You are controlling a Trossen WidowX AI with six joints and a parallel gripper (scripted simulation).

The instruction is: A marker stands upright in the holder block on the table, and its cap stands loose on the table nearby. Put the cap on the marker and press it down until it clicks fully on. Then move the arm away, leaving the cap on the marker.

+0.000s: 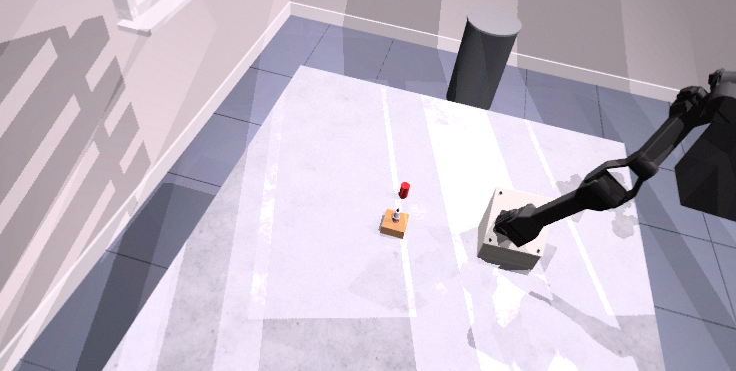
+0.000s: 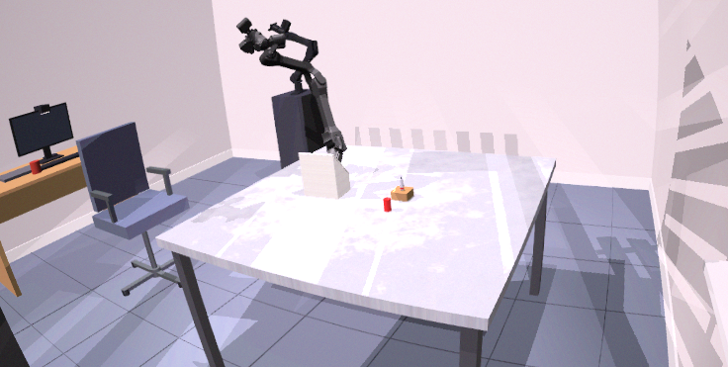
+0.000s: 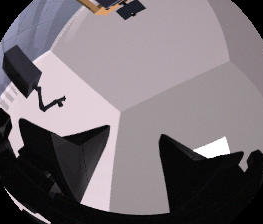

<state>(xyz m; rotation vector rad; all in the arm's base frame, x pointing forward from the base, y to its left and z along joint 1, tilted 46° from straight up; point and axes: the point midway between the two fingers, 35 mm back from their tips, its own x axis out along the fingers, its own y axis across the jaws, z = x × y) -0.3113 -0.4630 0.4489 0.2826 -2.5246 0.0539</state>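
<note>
Right now my gripper tip is 74 cm short of the red cap, 9 cm to the left of it and 71 cm above it.
</note>
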